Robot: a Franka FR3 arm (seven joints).
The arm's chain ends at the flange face. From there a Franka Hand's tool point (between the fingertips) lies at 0.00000 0.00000 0.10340 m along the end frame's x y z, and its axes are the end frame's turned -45 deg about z.
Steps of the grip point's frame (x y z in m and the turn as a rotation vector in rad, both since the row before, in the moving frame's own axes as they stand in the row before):
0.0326, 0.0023, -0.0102, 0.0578, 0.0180, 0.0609
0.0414, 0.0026, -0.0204, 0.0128, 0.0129, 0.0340
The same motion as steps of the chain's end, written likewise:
0.0274, -0.0158, -0.0100, 0.0536, -0.0281, 0.0609
0.0311, -0.0256, -0.0204, 0.0182, 0.0001, 0.0340

